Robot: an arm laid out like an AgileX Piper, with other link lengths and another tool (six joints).
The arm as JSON. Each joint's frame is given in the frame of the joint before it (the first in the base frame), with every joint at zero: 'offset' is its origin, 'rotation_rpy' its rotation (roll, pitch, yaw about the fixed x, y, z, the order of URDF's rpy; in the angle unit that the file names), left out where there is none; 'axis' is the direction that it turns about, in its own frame. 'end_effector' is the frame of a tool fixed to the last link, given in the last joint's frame.
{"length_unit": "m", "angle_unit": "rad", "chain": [
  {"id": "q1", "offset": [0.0, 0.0, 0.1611], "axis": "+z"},
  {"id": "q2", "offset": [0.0, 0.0, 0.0], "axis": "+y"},
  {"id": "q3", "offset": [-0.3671, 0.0, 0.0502], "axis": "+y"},
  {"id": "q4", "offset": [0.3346, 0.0, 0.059], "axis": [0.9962, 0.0, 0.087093]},
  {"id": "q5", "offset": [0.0, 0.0, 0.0], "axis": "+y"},
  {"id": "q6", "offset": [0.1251, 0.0, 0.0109], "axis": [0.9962, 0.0, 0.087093]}
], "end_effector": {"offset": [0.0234, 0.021, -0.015], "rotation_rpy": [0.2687, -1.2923, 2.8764]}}
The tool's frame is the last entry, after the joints.
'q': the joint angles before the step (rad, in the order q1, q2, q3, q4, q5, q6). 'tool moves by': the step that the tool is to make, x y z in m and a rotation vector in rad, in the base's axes. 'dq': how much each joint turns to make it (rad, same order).
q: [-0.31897, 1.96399, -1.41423, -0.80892, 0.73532, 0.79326]
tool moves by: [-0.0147, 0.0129, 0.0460, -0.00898, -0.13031, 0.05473]
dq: [-0.00045, -0.12843, 0.07427, -0.00449, -0.09601, 0.01364]
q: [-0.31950, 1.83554, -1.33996, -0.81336, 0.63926, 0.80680]
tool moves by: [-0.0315, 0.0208, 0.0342, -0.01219, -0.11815, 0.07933]
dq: [-0.00014, -0.15663, 0.13615, -0.02901, -0.12586, 0.02588]
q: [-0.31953, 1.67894, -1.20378, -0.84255, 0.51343, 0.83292]
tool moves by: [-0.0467, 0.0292, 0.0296, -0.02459, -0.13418, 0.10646]
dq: [-0.00012, -0.19685, 0.18025, -0.07326, -0.15725, 0.05627]
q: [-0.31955, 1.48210, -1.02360, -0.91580, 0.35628, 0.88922]
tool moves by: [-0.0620, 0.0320, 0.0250, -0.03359, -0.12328, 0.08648]
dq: [-0.00014, -0.23269, 0.18456, -0.07629, -0.11433, 0.05562]
